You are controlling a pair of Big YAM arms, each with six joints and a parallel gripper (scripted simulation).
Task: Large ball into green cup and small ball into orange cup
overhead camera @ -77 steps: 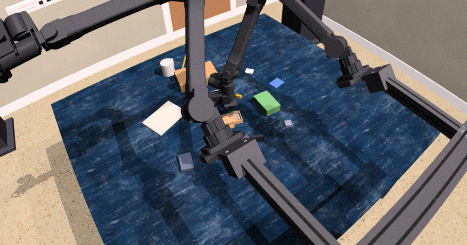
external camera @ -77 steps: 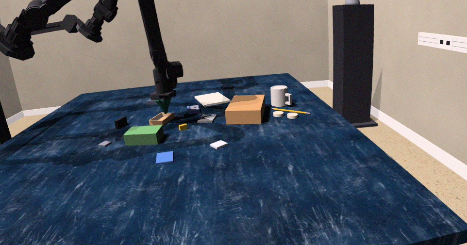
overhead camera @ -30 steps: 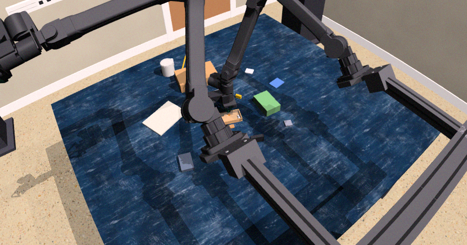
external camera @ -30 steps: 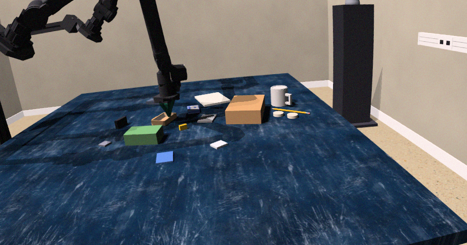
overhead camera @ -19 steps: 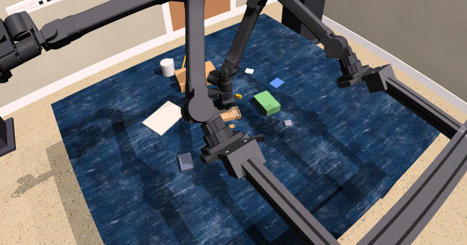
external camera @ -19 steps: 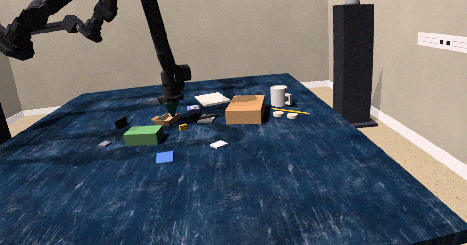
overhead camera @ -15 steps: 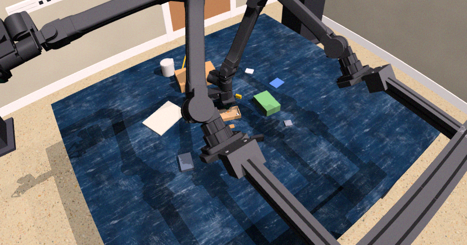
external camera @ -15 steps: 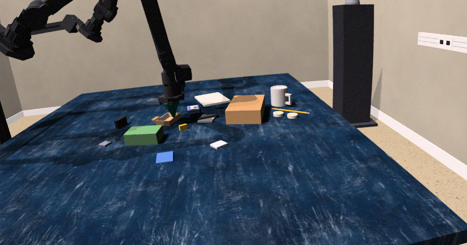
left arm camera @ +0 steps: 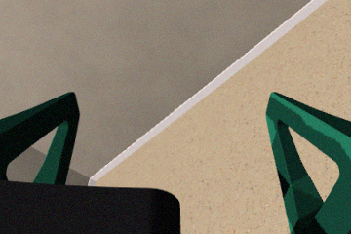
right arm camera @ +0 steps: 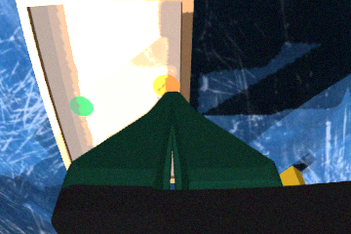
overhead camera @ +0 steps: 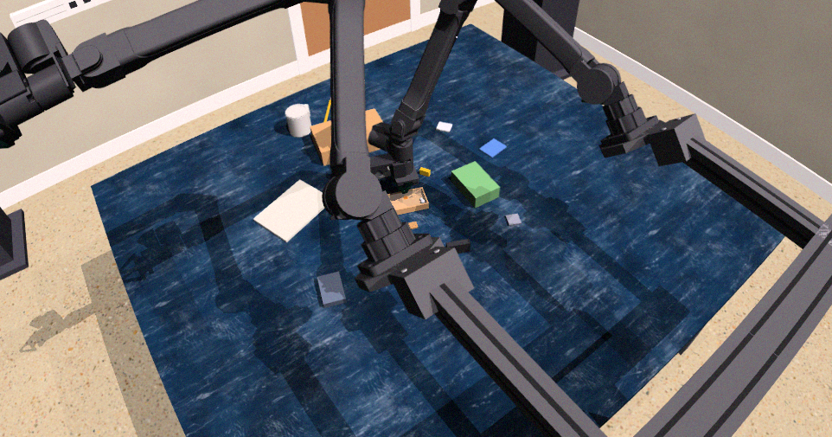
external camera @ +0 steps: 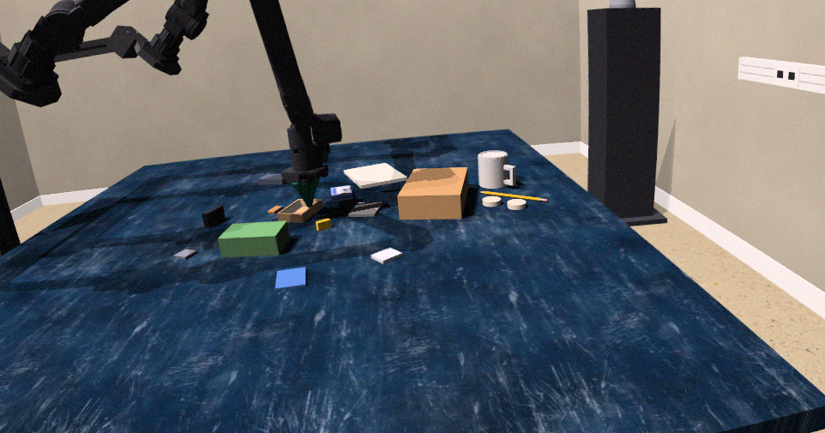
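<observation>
My right gripper is now 30 mm past the covered wooden puzzle, 20 mm above it and 10 mm to the right of it. The rest, counted from my right hand: yellow block (110 mm to the right, 50 mm ahead, 20 mm below); black block (250 mm behind, 10 mm to the right, 10 mm below); green block (200 mm to the right, 90 mm behind, 10 mm below).
</observation>
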